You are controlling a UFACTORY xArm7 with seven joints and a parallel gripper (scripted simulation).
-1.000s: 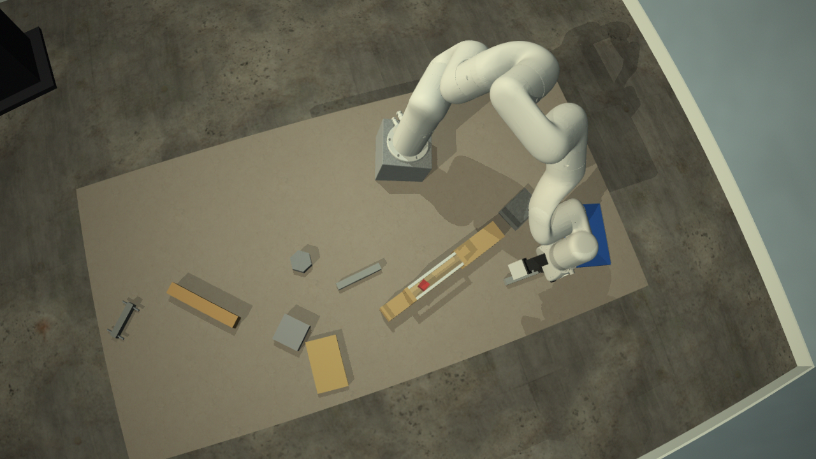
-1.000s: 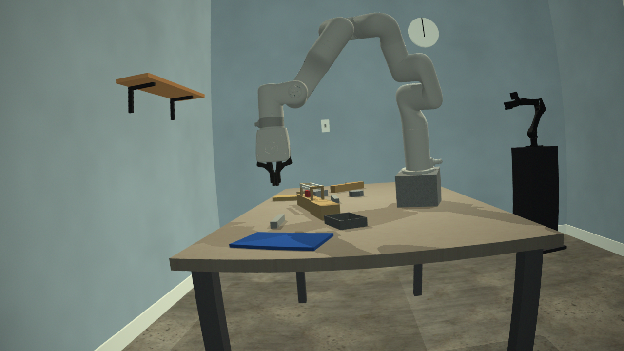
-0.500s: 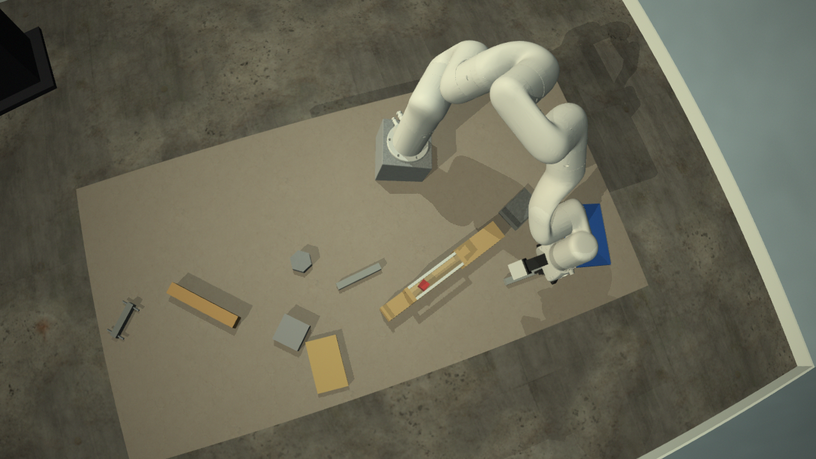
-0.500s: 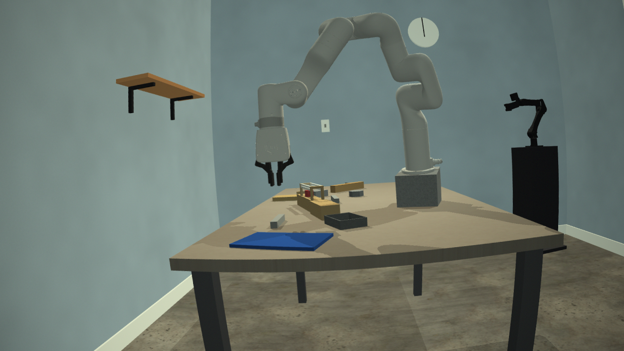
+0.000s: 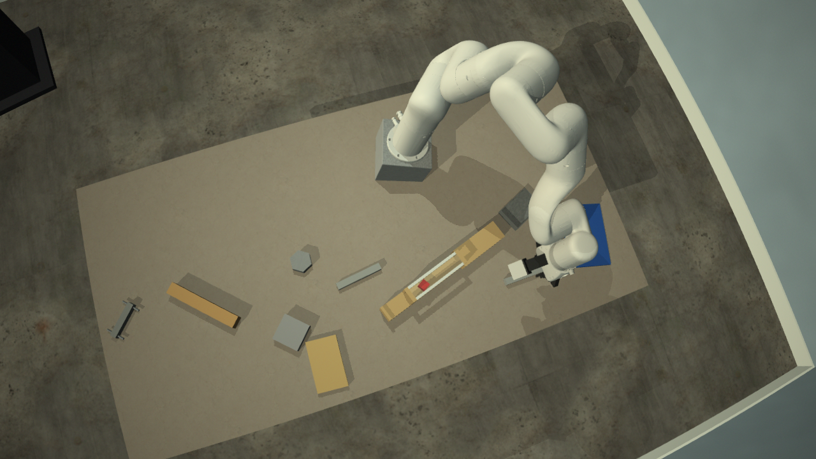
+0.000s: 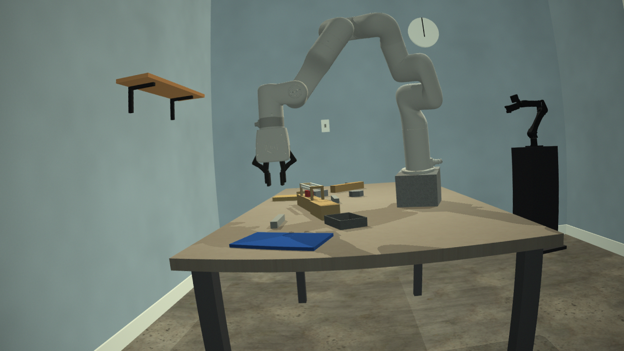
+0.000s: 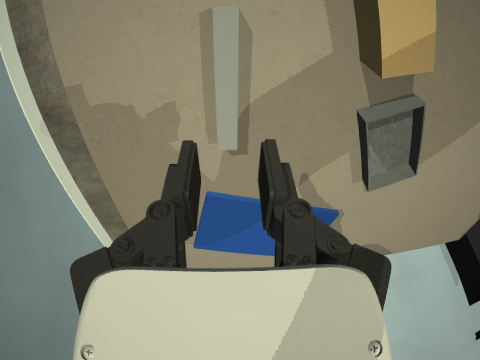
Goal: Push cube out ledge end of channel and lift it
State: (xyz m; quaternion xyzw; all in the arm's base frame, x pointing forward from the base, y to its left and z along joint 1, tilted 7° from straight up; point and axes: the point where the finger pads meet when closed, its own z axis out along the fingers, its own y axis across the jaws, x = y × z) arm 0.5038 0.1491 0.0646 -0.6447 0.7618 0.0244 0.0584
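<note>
The channel lies 27 cm to the right of my hand, 12 cm behind it and 8 cm below it. From my hand the other things lie so: tan plate: 65 cm to the right, 13 cm below, 5 cm behind; then blue mat: 26 cm to the left, 13 cm below, 1 cm behind; then dark tray: 19 cm behind, 13 cm below, 10 cm to the left.
</note>
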